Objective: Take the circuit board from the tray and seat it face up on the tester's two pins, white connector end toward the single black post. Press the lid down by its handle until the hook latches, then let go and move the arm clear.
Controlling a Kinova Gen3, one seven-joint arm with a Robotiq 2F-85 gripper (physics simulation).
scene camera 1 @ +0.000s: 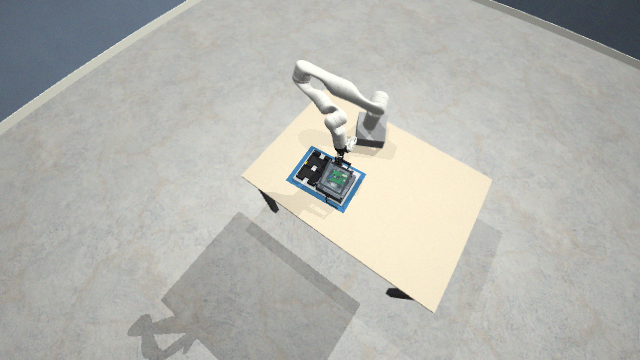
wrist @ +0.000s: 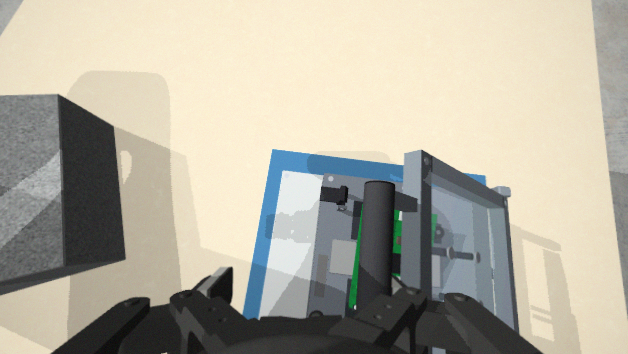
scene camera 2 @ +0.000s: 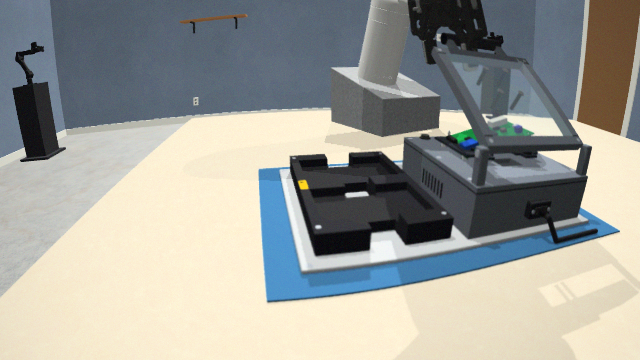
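Seen in the pictures: gripper, fingertip midpoint: (scene camera 1: 343, 158) (wrist: 301, 281); arm's base, link origin: (scene camera 1: 369, 123) (scene camera 2: 376, 78).
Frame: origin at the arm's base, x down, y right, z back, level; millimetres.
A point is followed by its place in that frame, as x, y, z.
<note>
The circuit board (scene camera 1: 338, 177) (scene camera 2: 465, 135) @[34, 5, -411] (wrist: 397, 231) @[20, -48, -431] lies green side up on the tester (scene camera 2: 525, 200) @[69, -1, -541] (wrist: 327, 225) @[49, -46, -366], under the raised lid. Its seating on the pins is hidden. A white connector (scene camera 2: 497, 121) @[14, -44, -415] shows through the clear panel; I cannot tell the single post. The lid (scene camera 2: 460, 95) @[-25, 57, -476] (wrist: 417, 225) @[-74, -45, -409] is tilted half open on its rear posts. Its dark round handle (scene camera 2: 480, 44) @[-86, -25, -390] (wrist: 378, 230) @[-96, -37, -381] runs along the raised edge. My gripper (scene camera 1: 340, 160) @[-50, -2, -348] (wrist: 301, 281) @[-50, -2, -348] is open at the handle; its right finger overlaps the handle in the wrist view, and contact is unclear. A black latch block (wrist: 334, 194) @[18, -74, -367] sits on the tester's deck.
The black tray (scene camera 1: 307, 175) @[91, 159, -495] (scene camera 2: 340, 212) @[91, 184, -481] stands empty beside the tester on a white plate (scene camera 2: 310, 265) @[103, 222, -551] and blue mat (scene camera 2: 280, 280) @[107, 248, -563]. The grey arm base (scene camera 1: 371, 131) @[15, -35, -39] (scene camera 2: 382, 102) @[39, 28, -128] (wrist: 30, 185) @[25, -40, -75] stands behind. A black crank-shaped rod (scene camera 2: 575, 236) @[103, -62, -576] sticks out of the tester's side.
</note>
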